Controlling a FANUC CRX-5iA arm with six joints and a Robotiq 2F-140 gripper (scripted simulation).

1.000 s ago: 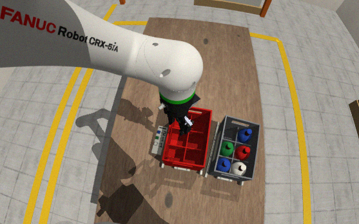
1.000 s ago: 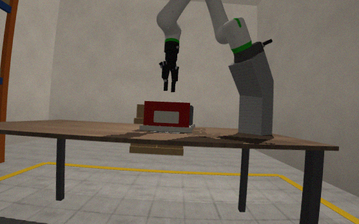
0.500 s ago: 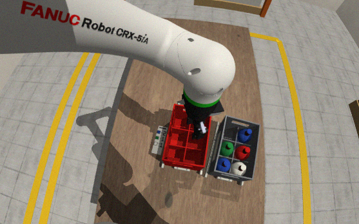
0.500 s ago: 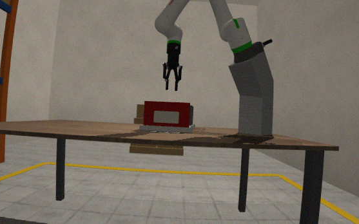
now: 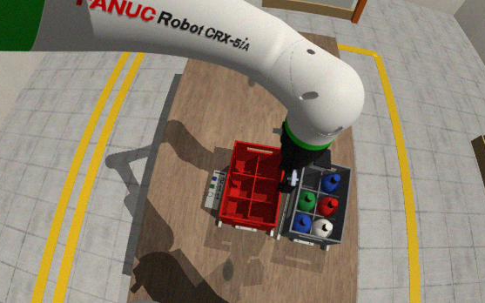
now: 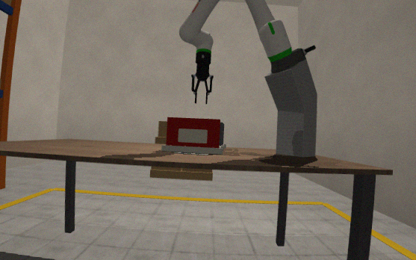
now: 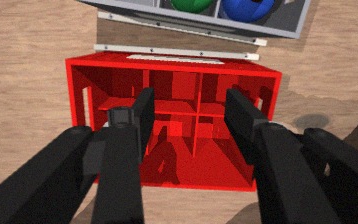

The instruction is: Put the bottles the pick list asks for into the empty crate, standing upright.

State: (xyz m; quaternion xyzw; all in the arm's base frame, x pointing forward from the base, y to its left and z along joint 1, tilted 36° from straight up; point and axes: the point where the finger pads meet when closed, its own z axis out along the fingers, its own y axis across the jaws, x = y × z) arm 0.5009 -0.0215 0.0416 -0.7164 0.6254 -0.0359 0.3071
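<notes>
The white-label bottle is 22 cm below my hand, 21 cm to the right of it and 6 cm behind it. The rest, counted from my hand: grey crate: 23 cm below, 16 cm to the right, 3 cm ahead; red crate: 23 cm below, 8 cm to the left; green-label bottle: 22 cm below, 12 cm to the right, 2 cm ahead.
</notes>
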